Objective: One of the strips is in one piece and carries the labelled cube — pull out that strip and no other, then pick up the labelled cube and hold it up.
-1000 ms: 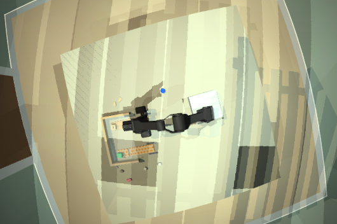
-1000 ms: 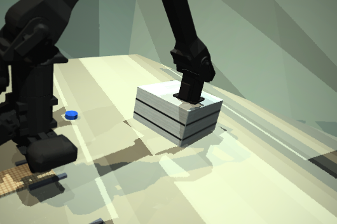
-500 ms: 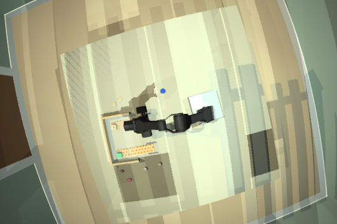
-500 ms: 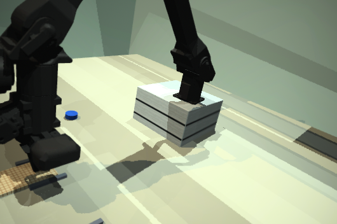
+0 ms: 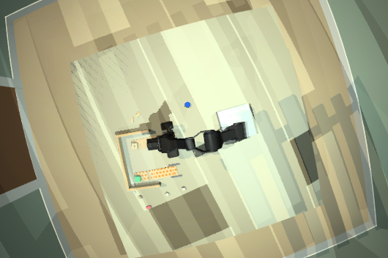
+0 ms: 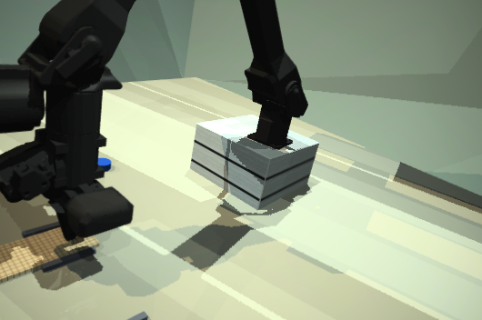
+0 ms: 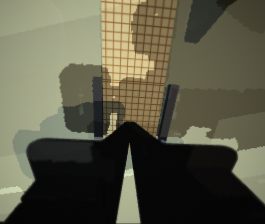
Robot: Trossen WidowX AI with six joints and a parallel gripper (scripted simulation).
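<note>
Right now my gripper tip is 210 mm short of the tan cube marked e, 40 mm to the left of it and 10 mm below it. The rest, counted from my gripper tip: blue disc: 150 mm behind, 140 mm to the right.
</note>
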